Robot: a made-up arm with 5 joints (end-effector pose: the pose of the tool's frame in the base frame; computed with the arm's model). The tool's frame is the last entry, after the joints. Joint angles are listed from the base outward.
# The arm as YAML. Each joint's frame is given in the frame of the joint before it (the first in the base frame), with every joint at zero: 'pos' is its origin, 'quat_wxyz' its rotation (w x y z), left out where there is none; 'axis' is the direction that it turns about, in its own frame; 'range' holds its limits. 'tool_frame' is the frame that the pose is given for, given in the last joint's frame.
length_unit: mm
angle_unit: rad
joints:
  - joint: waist
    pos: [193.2, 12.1, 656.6]
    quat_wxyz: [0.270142, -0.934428, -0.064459, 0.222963]
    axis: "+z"
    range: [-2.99, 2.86]
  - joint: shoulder
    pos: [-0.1, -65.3, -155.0]
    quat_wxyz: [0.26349, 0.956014, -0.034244, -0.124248]
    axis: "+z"
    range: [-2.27, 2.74]
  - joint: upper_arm
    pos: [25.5, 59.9, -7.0]
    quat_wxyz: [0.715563, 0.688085, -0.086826, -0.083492]
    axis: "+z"
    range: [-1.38, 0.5]
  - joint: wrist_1
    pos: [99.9, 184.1, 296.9]
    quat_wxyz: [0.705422, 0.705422, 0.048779, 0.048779]
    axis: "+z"
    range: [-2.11, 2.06]
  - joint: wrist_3
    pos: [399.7, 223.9, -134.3]
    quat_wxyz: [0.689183, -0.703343, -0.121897, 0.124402]
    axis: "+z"
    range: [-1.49, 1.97]
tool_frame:
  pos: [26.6, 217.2, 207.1]
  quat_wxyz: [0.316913, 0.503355, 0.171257, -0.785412]
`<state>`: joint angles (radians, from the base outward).
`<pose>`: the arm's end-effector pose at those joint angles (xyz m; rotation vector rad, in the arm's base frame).
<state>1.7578 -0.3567 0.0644 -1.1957 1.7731</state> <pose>0.4390 -0.4541 1.2062 1.7663 0.9785 -1.3216</pose>
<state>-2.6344 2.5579 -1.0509 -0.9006 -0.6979</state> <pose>-0.0034 -0.1782 -0.1483 0.6140 -0.7815 0.1279</pose>
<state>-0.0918 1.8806 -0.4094 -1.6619 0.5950</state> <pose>0.0286 0.5083 1.2278 -2.0807 1.7978 0.1021</pose>
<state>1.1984 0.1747 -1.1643 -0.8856 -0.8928</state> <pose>0.2934 -0.7609 0.1754 0.3280 -0.2612 0.9324</pose>
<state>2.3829 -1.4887 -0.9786 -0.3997 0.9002</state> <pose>0.4055 0.5149 1.2633 -1.2565 2.6791 0.8413</pose>
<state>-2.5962 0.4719 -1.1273 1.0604 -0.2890</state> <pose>0.3884 -0.0967 1.7028 0.8771 2.5073 -0.5634</pose>
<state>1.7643 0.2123 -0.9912 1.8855 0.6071</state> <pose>0.6482 -0.3915 1.2293 0.2525 -2.4752 -1.7781</pose>
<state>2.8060 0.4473 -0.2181 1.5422 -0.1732</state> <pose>0.7604 -0.1268 1.4529 0.7886 -3.0005 -0.4319</pose>
